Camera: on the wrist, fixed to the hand. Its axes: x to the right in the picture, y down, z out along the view.
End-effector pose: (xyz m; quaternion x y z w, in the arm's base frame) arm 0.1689 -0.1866 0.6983 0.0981 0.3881 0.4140 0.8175
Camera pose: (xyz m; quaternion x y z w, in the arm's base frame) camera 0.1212 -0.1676 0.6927 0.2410 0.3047 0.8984 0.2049
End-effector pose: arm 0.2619 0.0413 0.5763 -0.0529 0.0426 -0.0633 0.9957
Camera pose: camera 0.2637 0.0753 0.5375 -0.0411 0.2269 0.6607 0.7144
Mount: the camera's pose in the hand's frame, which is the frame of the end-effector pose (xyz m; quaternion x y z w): 0.0004 0.0381 -0.0349 -0.0456 0.1579 0.7133 0.6813
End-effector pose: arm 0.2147 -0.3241 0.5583 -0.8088 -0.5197 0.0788 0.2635
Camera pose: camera 0.2593 -0.3480 0.5686 -0.9463 0.2609 0.0902 0.1685
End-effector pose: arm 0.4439 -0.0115 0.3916 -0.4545 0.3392 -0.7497 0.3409
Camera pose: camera 0.4196 -0.0254 0.3481 0.0351 0.6433 -0.3239 0.6928
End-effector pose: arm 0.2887 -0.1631 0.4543 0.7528 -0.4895 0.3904 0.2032
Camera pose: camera 0.2411 -0.1560 0.4731 -0.0928 0.8562 -0.5075 0.0284
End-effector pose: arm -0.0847 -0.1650 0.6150 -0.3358 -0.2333 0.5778 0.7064
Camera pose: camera -0.0847 -0.1677 0.5634 -0.5186 0.1658 0.8339 0.0907
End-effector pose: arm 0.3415 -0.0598 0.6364 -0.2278 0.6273 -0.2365 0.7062
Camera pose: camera 0.3087 -0.0310 0.6087 0.2974 0.7122 0.3352 0.5404
